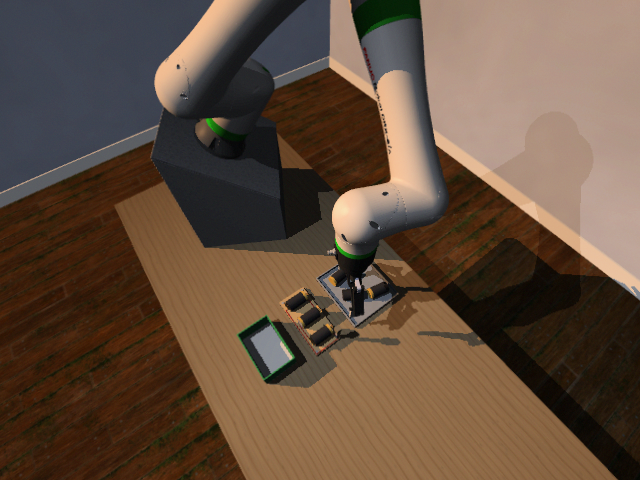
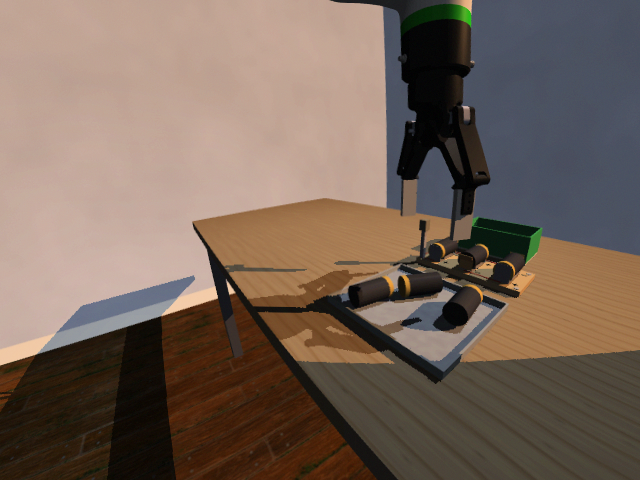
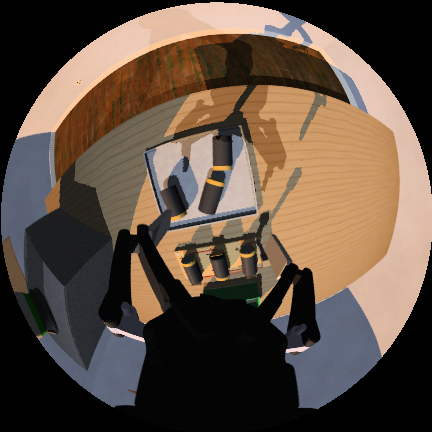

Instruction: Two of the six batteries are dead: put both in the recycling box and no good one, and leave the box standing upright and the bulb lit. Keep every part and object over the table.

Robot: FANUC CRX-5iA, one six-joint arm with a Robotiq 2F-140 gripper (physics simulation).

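Frame: origin at the arm's base, x down, y left, z ahead, level; millimetres.
Seen in the pictures: gripper, fingertip midpoint: [image 1: 348, 291] [image 2: 429, 225] [image 3: 220, 230]; arm's base at its link origin: [image 1: 219, 139].
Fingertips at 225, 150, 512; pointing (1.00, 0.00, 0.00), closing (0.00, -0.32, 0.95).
Offsets run from my fingertips to a thing's top centre, as dx, dy, dz. "pt": to the spot under its first point. Level surfaces: height alone.
Three dark batteries with yellow bands lie in the grey tray @(+97, +60, -36) [image 2: 478, 333] [image 3: 215, 220]: one battery @(+72, +108, +11) [image 2: 370, 291] [image 3: 222, 151], a second battery @(+72, +31, -16) [image 2: 422, 285] [image 3: 211, 197] close to it, and a third battery @(+72, +24, -90) [image 2: 463, 304] [image 3: 173, 201] apart. Three more batteries @(+63, -116, +54) [image 2: 443, 249] @(+63, -125, -11) [image 2: 474, 257] @(+63, -134, -75) [image 2: 509, 267] lie in a row on the wooden board. A thin post with a dark head @(pt +27, -70, +72) [image 2: 423, 225] stands at the board's end; whether a bulb is lit I cannot tell. The green box @(+49, -273, +15) [image 1: 251, 357] [image 2: 498, 241] stands upright, with no battery seen inside. My gripper [image 2: 434, 225] [image 3: 220, 230] is open and empty, above the tray and board area.
The board lies between the tray and the green box on the wooden table @(dx +109) [image 1: 413, 403]. The dark robot pedestal [image 1: 232, 206] stands at the table's far end. The tray lies near one long table edge. Arm shadows cross the tray and table.
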